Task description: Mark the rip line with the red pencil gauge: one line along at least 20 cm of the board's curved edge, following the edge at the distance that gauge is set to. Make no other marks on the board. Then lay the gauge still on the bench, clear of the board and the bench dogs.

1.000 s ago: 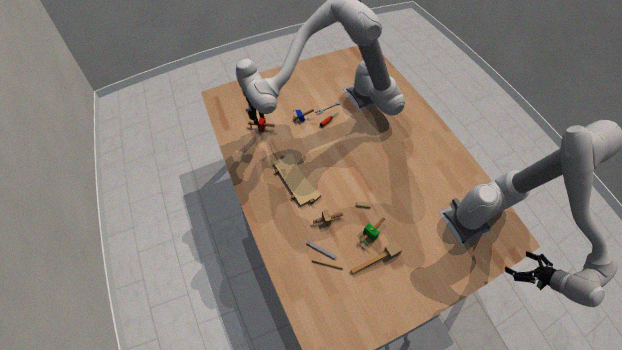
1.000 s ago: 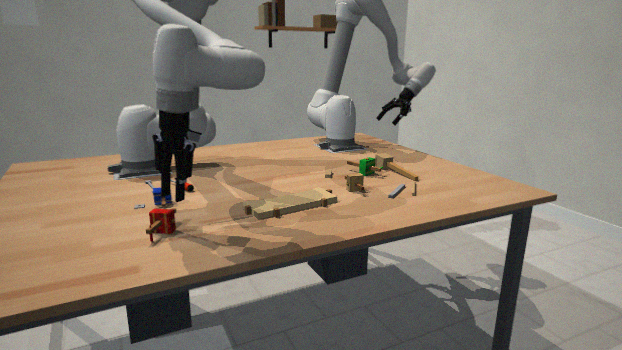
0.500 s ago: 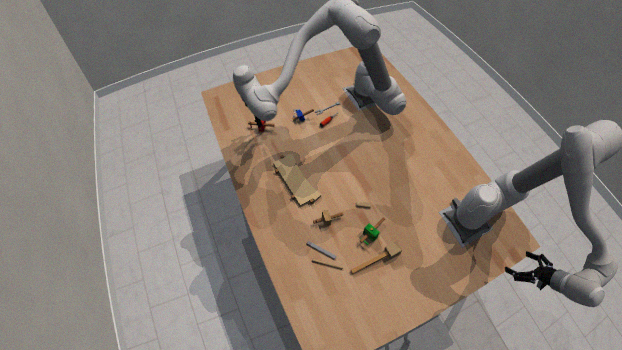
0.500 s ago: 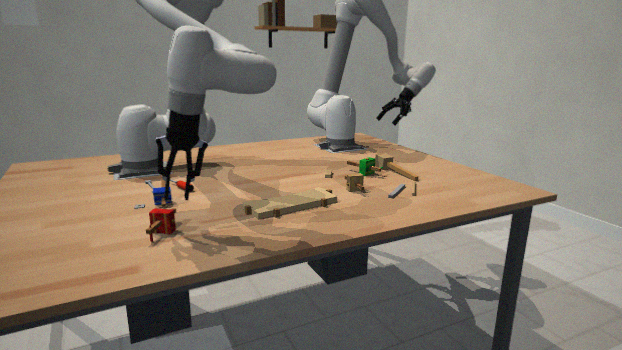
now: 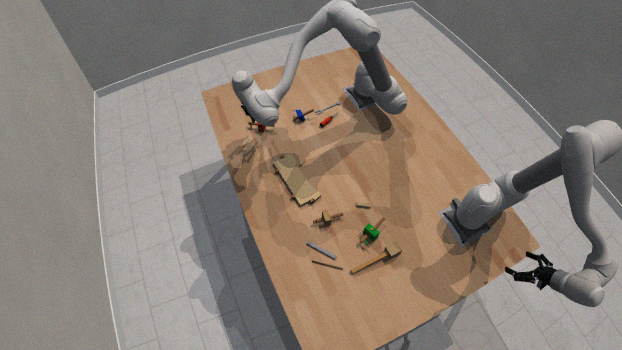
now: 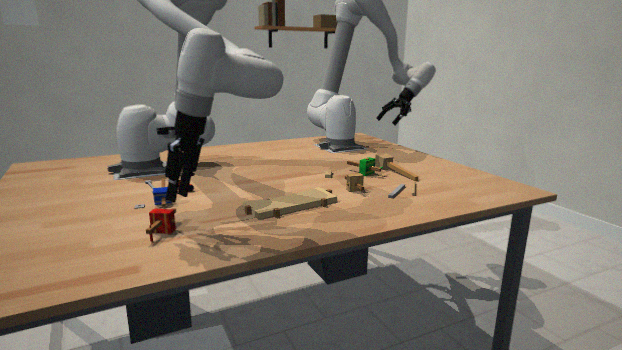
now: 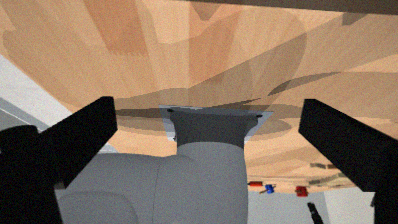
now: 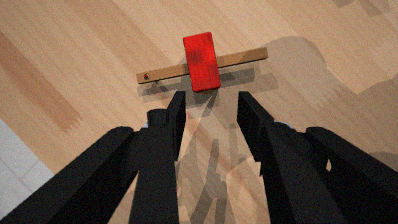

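My right gripper is now 1 cm past the red pencil gauge, 4 cm to the left of it and 10 cm above it. The rest, counted from my right hand: pale board: 5 cm behind, 37 cm to the left, 12 cm below; red-handled screwdriver: 41 cm behind, 8 cm to the left, 12 cm below; blue gauge: 27 cm behind, 12 cm below.
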